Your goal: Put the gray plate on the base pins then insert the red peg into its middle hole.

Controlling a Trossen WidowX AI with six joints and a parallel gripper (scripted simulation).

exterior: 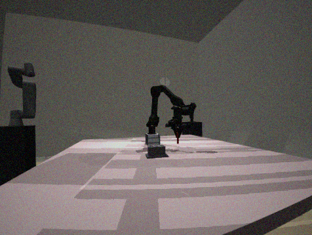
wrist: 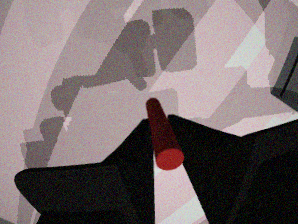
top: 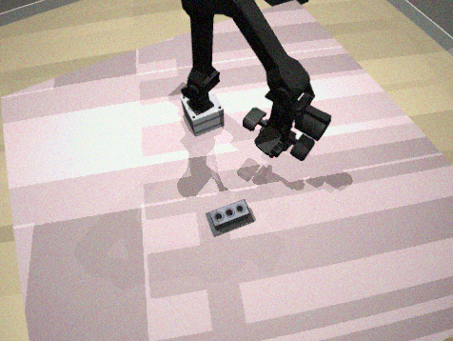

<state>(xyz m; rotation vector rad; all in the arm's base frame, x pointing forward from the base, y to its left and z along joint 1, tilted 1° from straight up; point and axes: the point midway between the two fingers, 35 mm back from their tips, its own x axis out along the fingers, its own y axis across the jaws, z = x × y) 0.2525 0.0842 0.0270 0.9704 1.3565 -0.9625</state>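
The gray plate is 80 mm ahead of my gripper tip, 200 mm to the right of it and 30 mm below it. The rest, counted from my gripper tip: red peg: right at my gripper tip; base: 70 mm ahead, 200 mm to the right, 70 mm below.
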